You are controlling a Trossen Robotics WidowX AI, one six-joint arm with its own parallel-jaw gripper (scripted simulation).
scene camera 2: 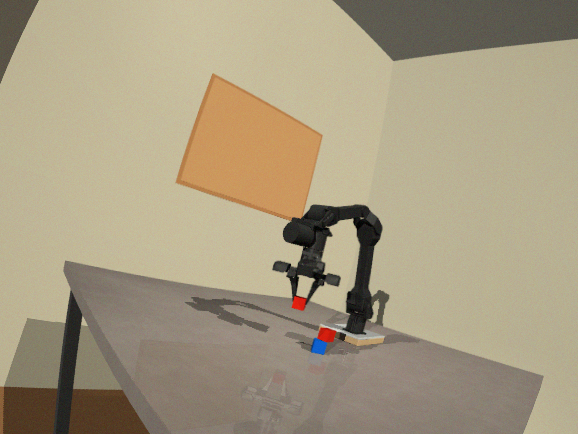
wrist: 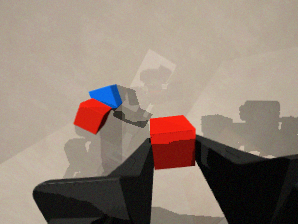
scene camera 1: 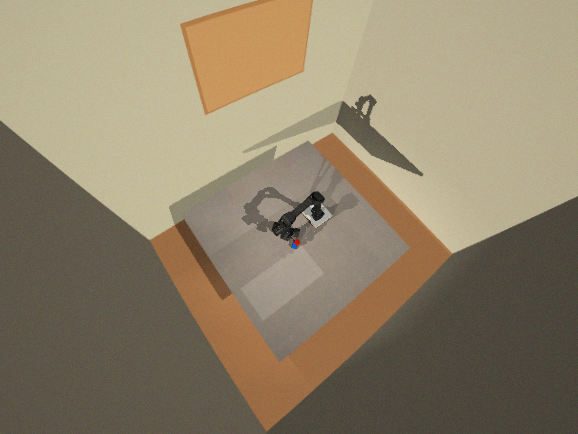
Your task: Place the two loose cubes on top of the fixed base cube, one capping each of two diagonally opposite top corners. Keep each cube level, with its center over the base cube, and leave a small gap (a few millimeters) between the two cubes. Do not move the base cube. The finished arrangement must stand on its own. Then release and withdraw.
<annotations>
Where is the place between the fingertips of my gripper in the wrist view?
At 170, 140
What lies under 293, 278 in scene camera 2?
My gripper.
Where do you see a red cube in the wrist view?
91, 116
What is my gripper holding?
A red cube.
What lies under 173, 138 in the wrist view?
A red cube.
</annotations>
